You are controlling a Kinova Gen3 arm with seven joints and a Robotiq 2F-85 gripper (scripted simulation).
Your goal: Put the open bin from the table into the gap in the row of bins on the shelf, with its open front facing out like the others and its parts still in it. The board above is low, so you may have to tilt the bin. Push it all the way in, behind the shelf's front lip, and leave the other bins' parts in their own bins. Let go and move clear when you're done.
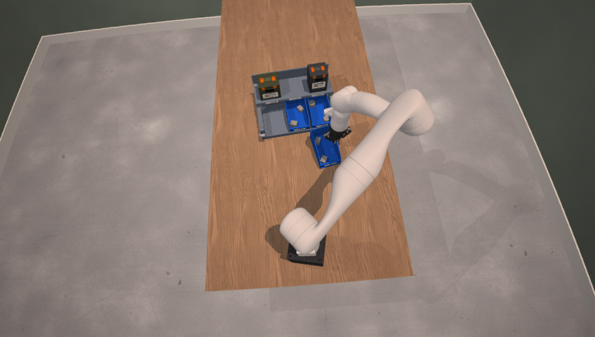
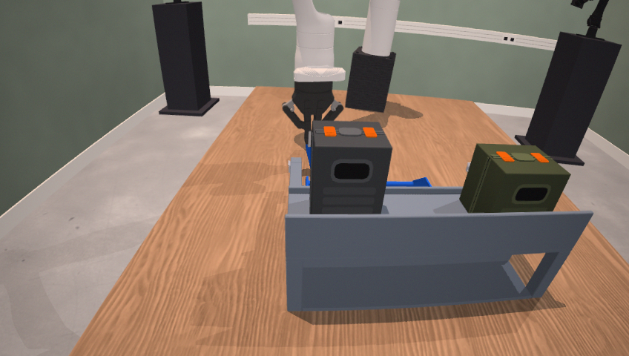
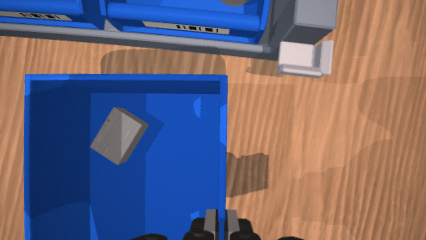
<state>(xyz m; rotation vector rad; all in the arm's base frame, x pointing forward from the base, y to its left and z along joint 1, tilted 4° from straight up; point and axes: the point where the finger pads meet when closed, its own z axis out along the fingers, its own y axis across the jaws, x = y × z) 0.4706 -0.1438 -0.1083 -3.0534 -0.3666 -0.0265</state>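
Right now the grey part is 80 mm to the left of my hand, 60 mm below it and 30 mm ahead of it. Round my hand: grey shelf: 210 mm ahead, 180 mm to the left, 10 mm below.
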